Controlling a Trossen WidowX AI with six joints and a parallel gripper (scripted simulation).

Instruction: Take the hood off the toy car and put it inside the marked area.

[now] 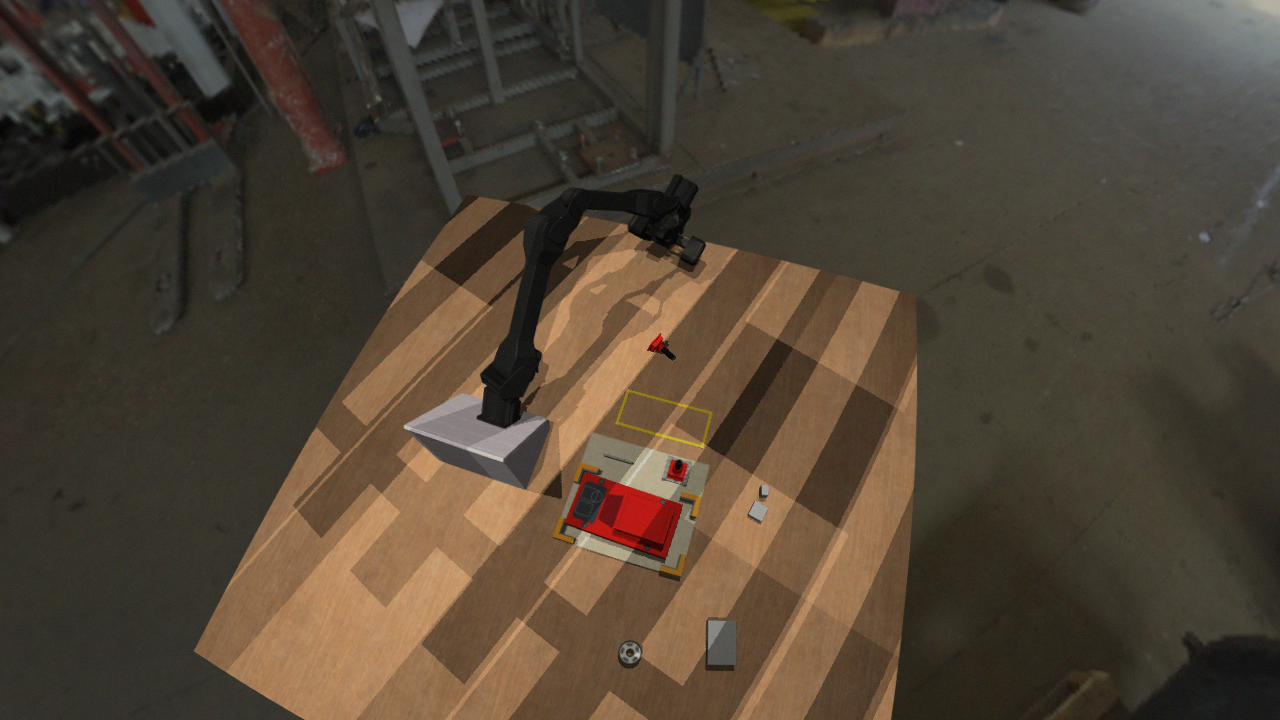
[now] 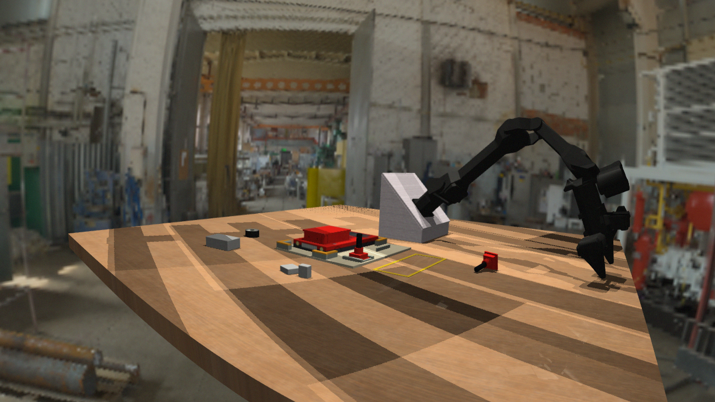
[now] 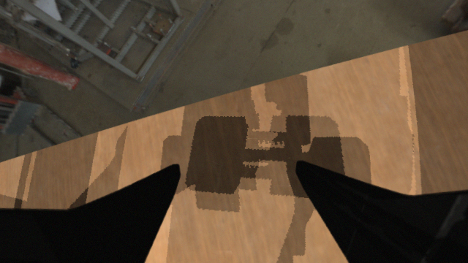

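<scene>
Right now the hood is 660 mm to the right of my gripper tip, 170 mm ahead of it and 20 mm above it.
</scene>
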